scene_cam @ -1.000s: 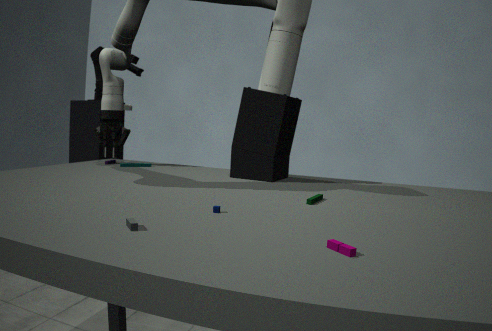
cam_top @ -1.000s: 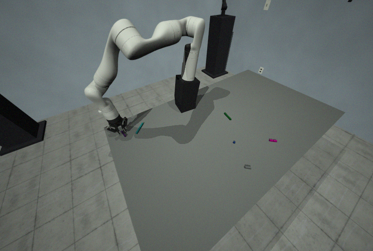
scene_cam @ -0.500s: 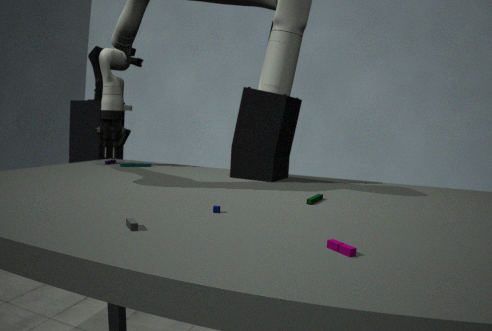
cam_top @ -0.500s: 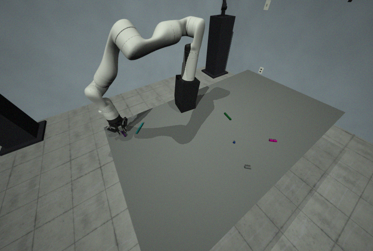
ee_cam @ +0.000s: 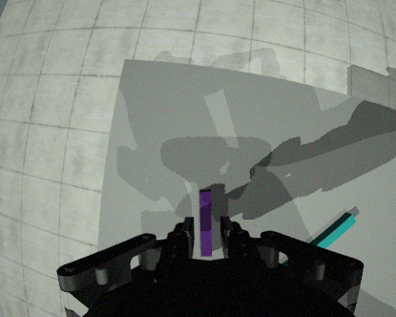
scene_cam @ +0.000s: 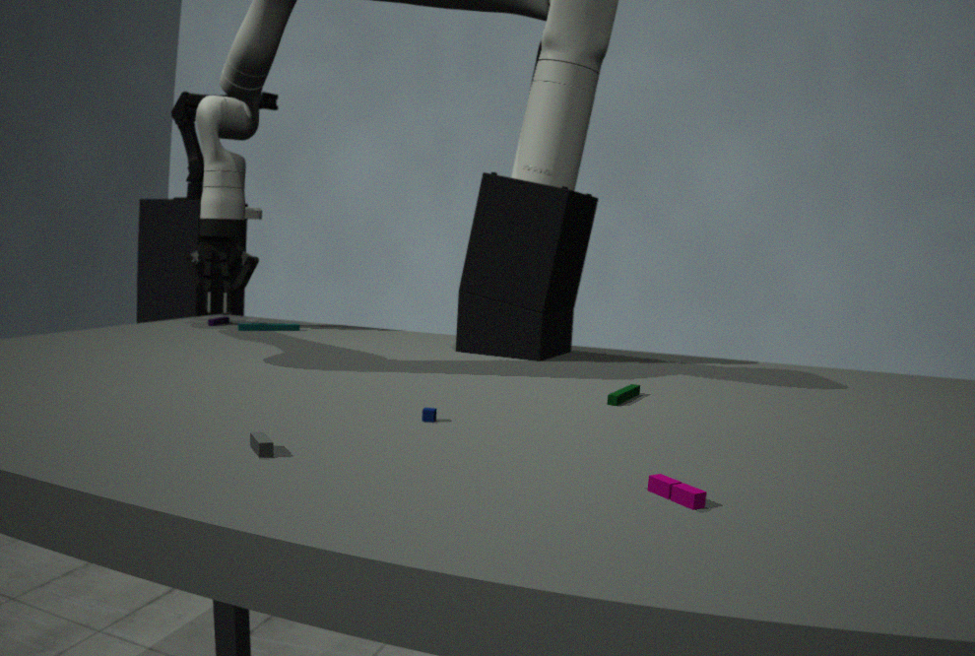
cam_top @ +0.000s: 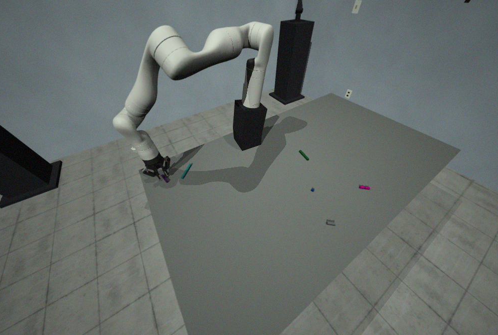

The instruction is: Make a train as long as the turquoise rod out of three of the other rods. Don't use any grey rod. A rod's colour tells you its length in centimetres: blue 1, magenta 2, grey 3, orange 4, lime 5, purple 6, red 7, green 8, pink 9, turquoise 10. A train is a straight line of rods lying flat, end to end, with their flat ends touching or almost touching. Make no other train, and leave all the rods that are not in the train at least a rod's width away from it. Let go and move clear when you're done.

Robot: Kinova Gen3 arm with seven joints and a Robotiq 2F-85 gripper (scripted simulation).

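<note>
Right now my hand is 3 cm above the purple rod. The rest, counted from my hand: small blue rod (58 cm to the left, 46 cm ahead, 3 cm below); green rod (72 cm to the left, 26 cm ahead, 3 cm below); turquoise rod (11 cm to the left, 3 cm below, 1 cm ahead).
</note>
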